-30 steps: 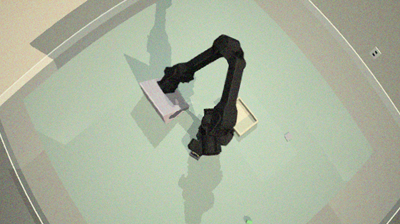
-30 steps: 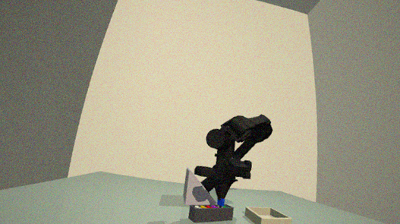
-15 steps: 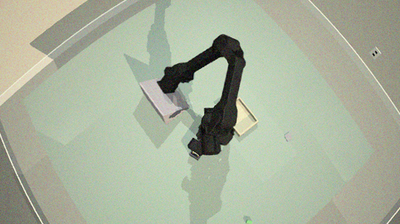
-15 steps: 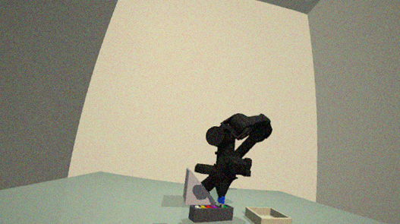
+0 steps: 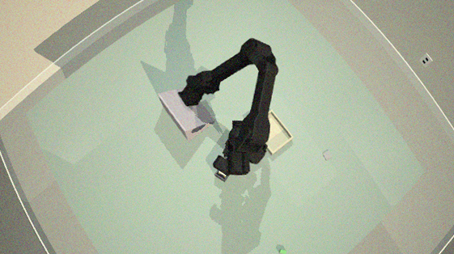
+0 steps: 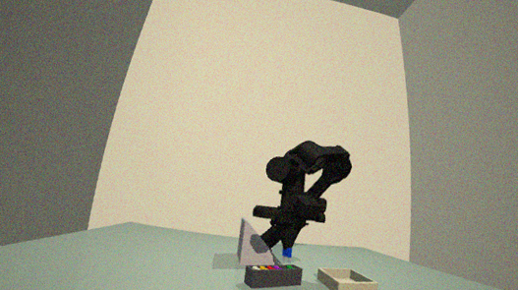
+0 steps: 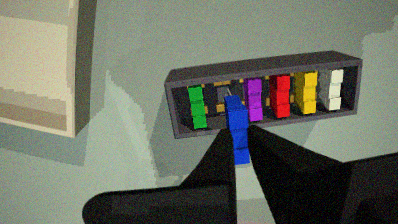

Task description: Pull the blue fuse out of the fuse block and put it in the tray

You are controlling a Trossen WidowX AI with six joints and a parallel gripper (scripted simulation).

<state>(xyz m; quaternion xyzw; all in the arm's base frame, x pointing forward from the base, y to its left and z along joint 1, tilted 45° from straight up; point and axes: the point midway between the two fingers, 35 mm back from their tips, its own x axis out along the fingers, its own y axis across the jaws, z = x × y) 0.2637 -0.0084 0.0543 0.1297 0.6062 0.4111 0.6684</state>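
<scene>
Right now the beige tray is 160 mm to the left of my gripper tip and 80 mm below it. The rest, counted from my gripper tip: green fuse (60 mm below, 20 mm to the left, 10 mm behind); blue fuse (10 mm below); purple fuse (60 mm below, 20 mm to the right, 10 mm ahead).
</scene>
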